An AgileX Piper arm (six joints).
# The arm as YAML. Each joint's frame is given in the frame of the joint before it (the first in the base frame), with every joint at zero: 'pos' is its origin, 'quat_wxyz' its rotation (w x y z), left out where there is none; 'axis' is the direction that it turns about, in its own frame. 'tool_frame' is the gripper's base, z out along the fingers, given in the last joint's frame.
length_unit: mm
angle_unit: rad
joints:
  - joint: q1
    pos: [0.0, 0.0, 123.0]
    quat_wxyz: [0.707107, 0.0, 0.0, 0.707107]
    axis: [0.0, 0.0, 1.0]
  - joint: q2
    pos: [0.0, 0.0, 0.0]
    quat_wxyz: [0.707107, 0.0, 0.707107, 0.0]
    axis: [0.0, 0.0, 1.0]
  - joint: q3
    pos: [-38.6, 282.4, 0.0]
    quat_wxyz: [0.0, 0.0, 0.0, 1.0]
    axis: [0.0, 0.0, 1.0]
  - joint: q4
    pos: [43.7, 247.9, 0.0]
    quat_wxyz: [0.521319, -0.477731, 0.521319, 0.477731]
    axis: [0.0, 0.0, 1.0]
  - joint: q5
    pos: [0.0, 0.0, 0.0]
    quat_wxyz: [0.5, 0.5, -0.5, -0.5]
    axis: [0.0, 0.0, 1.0]
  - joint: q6
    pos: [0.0, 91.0, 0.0]
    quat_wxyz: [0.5, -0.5, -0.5, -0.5]
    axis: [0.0, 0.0, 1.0]
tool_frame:
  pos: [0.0, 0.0, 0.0]
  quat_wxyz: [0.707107, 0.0, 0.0, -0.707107]
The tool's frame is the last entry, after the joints.
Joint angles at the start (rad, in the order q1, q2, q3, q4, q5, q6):
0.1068 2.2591 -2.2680 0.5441 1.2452 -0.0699
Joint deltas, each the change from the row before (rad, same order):
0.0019 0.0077 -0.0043 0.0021 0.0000 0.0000
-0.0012 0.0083 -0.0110 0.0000 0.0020 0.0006
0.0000 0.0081 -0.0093 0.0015 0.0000 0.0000
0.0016 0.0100 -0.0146 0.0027 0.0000 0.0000
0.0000 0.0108 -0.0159 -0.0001 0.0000 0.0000
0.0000 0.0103 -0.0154 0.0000 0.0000 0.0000
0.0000 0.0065 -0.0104 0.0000 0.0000 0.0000
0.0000 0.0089 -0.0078 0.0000 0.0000 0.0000
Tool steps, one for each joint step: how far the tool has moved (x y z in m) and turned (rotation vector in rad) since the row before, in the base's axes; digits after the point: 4 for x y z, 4 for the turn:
0.0012 0.0012 -0.0025 0.0017 0.0036 0.0021
0.0016 -0.0004 -0.0011 0.0002 -0.0007 -0.0006
0.0015 0.0003 -0.0013 0.0016 -0.0010 0.0001
0.0018 0.0012 -0.0007 0.0032 -0.0043 0.0019
0.0021 0.0002 -0.0009 0.0005 -0.0051 0.0000
0.0020 0.0002 -0.0008 0.0006 -0.0051 0.0000
0.0012 0.0001 -0.0003 0.0004 -0.0039 0.0000
0.0016 0.0002 -0.0023 -0.0001 0.0011 0.0000

